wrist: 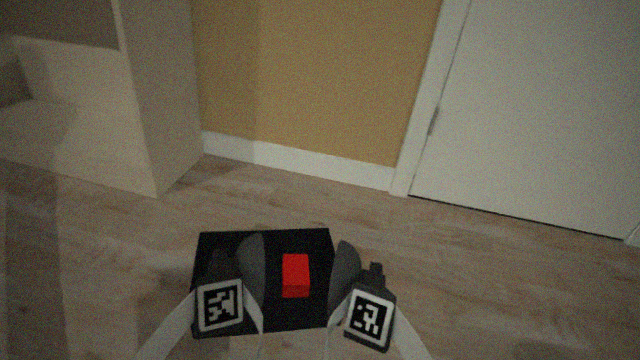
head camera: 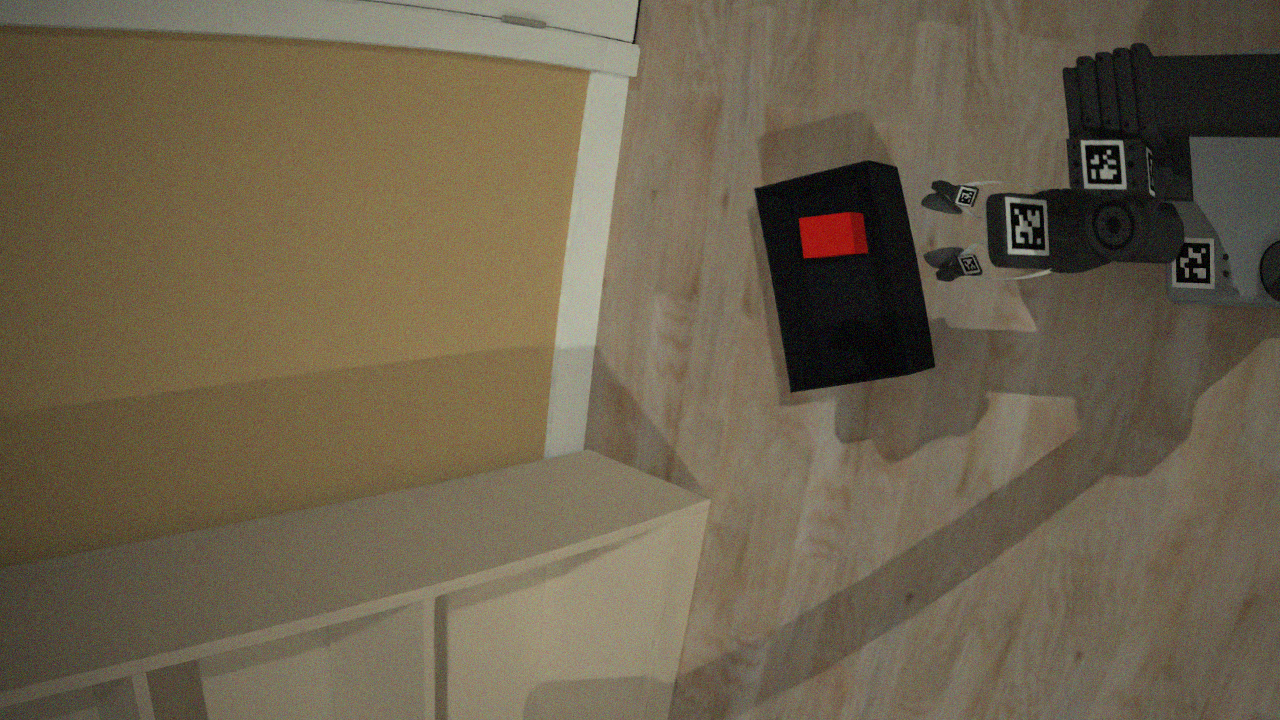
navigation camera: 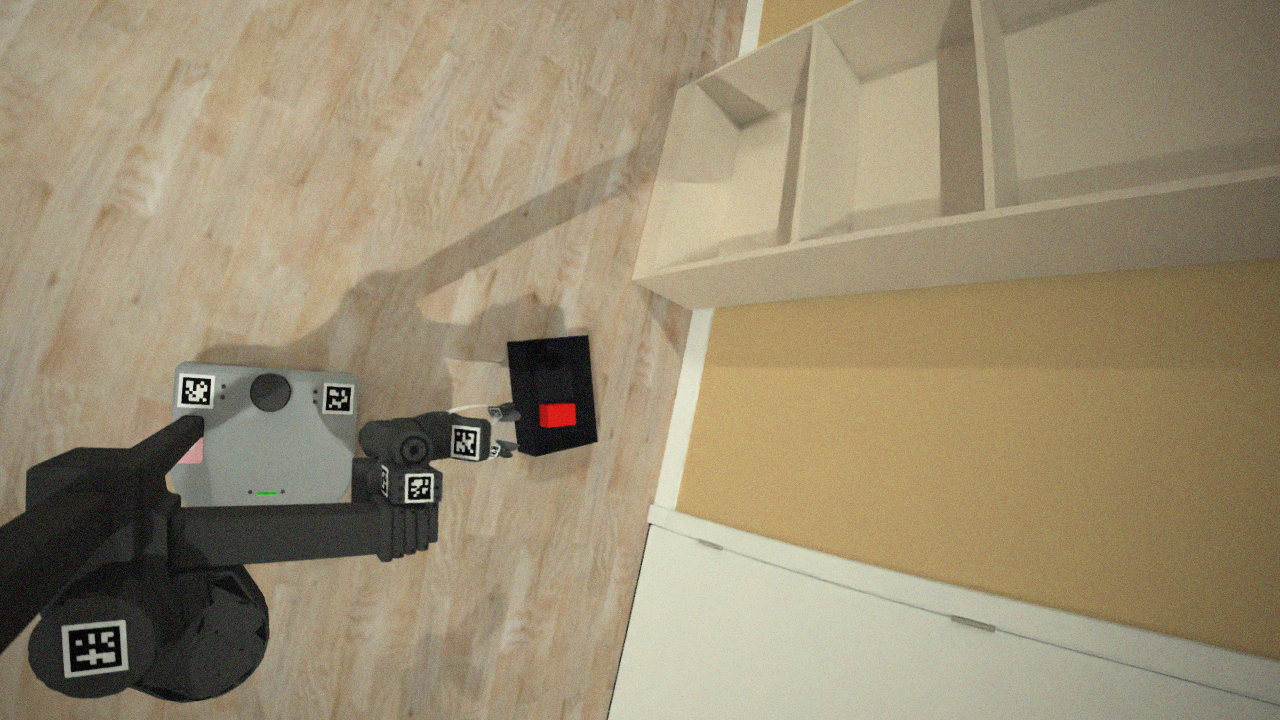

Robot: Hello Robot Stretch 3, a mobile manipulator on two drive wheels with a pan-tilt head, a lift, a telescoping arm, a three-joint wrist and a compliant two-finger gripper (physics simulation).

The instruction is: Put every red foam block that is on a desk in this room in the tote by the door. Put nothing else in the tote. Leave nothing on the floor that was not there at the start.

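Frame: origin at the robot's base, x ahead, y left, z up, level; centimetres.
Seen in the pictures: gripper, between the fingertips: (head camera: 930,230) (navigation camera: 515,429); robot's base, origin of its link: (navigation camera: 270,390).
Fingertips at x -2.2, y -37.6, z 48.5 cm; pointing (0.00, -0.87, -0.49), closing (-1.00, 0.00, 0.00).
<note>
Offsets run from my fingertips to a thing's top centre.
A black tote @(dx +5.5, dy -32.3, dz -38.4 cm) (head camera: 905,344) (navigation camera: 580,362) (wrist: 295,319) stands on the floor near the wall and the door. One red foam block @(dx -0.6, dy -35.7, dz -43.6 cm) (head camera: 830,234) (navigation camera: 557,414) (wrist: 295,270) lies inside it, towards the door end. My gripper (head camera: 929,230) (navigation camera: 514,430) (wrist: 298,262) is partly open, with a gap between the fingers and nothing held. In the head view it hangs beside the tote's robot-side edge, level with the block. In the wrist view the block shows beyond the gap between the fingers. No desk shows in these views.
A pale shelf unit (head camera: 537,514) (navigation camera: 895,261) (wrist: 167,100) stands along the tan wall (head camera: 295,223) (navigation camera: 984,402) (wrist: 325,75). A white door (head camera: 581,16) (navigation camera: 769,635) (wrist: 540,110) is on the tote's other side. My grey base (head camera: 1230,197) (navigation camera: 268,452) is on the floor, with the arm drawn in.
</note>
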